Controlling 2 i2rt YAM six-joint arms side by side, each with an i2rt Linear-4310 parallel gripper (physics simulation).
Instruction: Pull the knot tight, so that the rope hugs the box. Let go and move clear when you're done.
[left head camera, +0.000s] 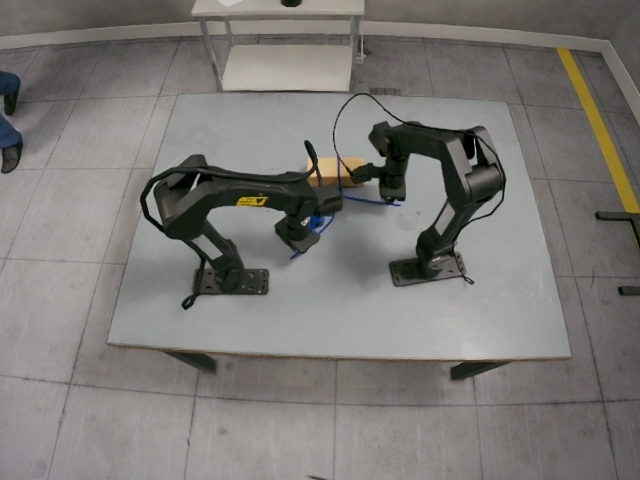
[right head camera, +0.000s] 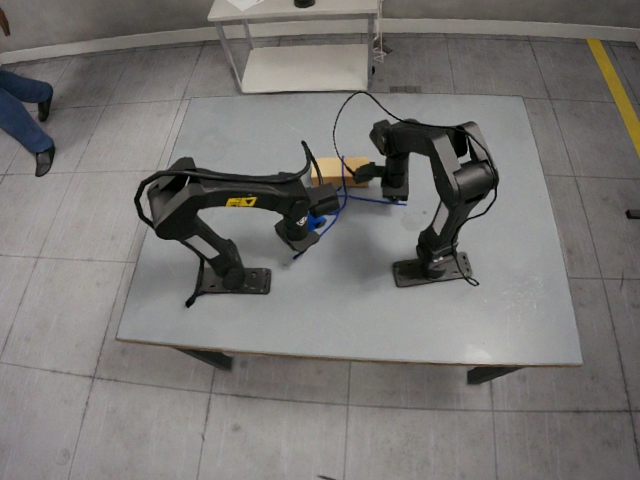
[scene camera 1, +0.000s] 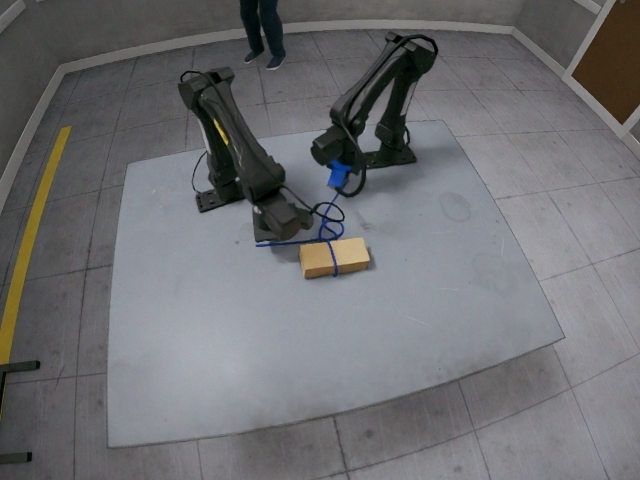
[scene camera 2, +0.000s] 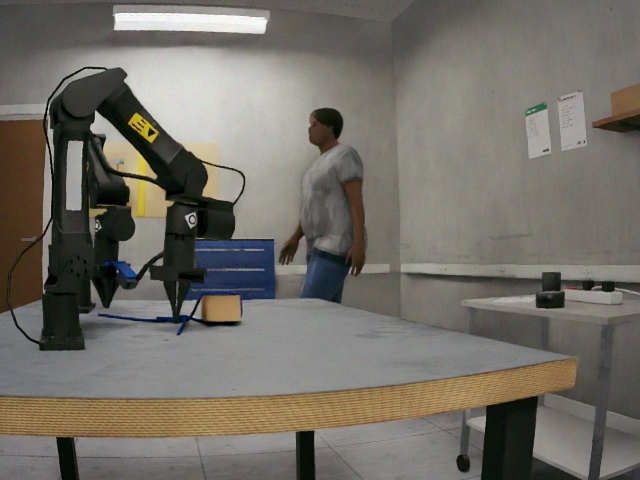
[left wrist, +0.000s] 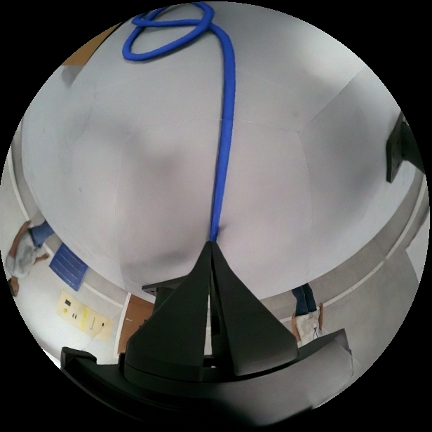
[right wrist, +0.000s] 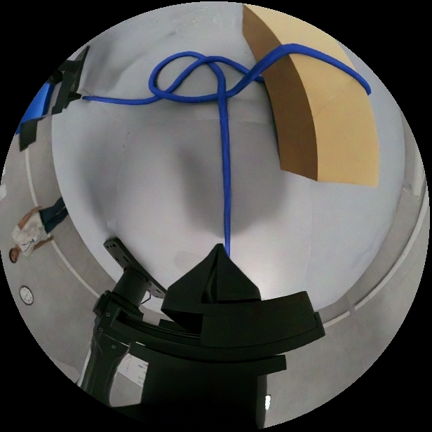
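The tan box (left head camera: 320, 164) (right head camera: 324, 164) (scene camera 1: 351, 253) (scene camera 2: 221, 308) (right wrist: 345, 135) lies flat with the blue rope (scene camera 1: 333, 258) (left wrist: 226, 100) (right wrist: 225, 150) passed over it. The rope's crossing and open loops lie loosely on the table beside the box's long side. One rope tail runs toward each gripper. My left gripper (scene camera 2: 105, 307) (left wrist: 210, 246) is shut just above its tail, which passes behind the fingertips in the left wrist view. My right gripper (scene camera 2: 175, 321) (right wrist: 219, 247) is shut; its tail passes slightly beside the fingertips in the right wrist view. I see no rope between either pair of fingers.
The grey table (left head camera: 361, 320) (scene camera 2: 336, 366) carries both arm bases. The left base (left head camera: 253, 281) and right base (left head camera: 403, 273) stand at the near side in the left head view. A white shelf cart (left head camera: 289, 67) stands beyond the table's far edge. A person (scene camera 2: 333, 196) stands behind the table.
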